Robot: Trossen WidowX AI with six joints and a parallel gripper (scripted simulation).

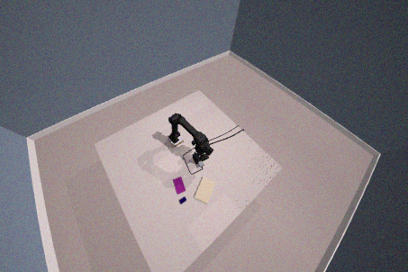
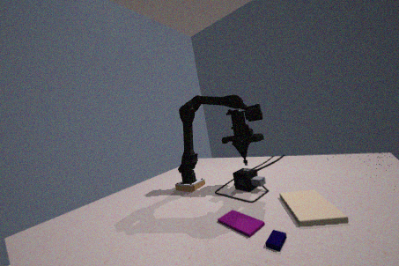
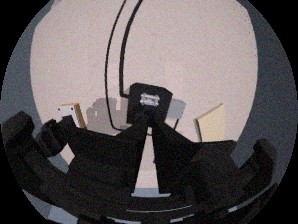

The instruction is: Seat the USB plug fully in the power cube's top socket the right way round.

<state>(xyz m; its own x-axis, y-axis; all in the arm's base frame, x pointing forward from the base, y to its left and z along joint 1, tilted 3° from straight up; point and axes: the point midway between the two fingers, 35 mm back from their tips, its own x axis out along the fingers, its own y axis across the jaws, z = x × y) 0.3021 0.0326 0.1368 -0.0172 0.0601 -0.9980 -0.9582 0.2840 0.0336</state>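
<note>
Now: the USB plug 2 cm below my gripper tip. Round my gripper tip: magenta flat block 29 cm to the right, 13 cm below, 5 cm ahead; dark blue block 34 cm to the right, 15 cm ahead, 13 cm below; tan flat slab 23 cm ahead, 16 cm to the right, 13 cm below.
</note>
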